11 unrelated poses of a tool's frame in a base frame.
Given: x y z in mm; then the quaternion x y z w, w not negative.
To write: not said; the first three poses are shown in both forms.
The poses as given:
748 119 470 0.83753 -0.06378 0.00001 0.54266
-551 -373 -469 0.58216 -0.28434 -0.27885 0.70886
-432 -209 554 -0.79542 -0.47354 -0.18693 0.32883
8 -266 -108 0.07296 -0.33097 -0.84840 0.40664
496 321 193 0.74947 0.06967 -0.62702 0.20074
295 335 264 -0.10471 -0.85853 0.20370 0.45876
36 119 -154 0.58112 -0.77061 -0.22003 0.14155
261 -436 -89 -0.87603 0.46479 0.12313 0.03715
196 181 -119 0.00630 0.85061 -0.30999 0.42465
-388 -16 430 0.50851 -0.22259 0.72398 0.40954
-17 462 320 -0.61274 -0.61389 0.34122 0.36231
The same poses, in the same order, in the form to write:
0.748 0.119 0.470 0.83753 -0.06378 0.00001 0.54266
-0.551 -0.373 -0.469 0.58216 -0.28434 -0.27885 0.70886
-0.432 -0.209 0.554 -0.79542 -0.47354 -0.18693 0.32883
0.008 -0.266 -0.108 0.07296 -0.33097 -0.84840 0.40664
0.496 0.321 0.193 0.74947 0.06967 -0.62702 0.20074
0.295 0.335 0.264 -0.10471 -0.85853 0.20370 0.45876
0.036 0.119 -0.154 0.58112 -0.77061 -0.22003 0.14155
0.261 -0.436 -0.089 -0.87603 0.46479 0.12313 0.03715
0.196 0.181 -0.119 0.00630 0.85061 -0.30999 0.42465
-0.388 -0.016 0.430 0.50851 -0.22259 0.72398 0.40954
-0.017 0.462 0.320 -0.61274 -0.61389 0.34122 0.36231

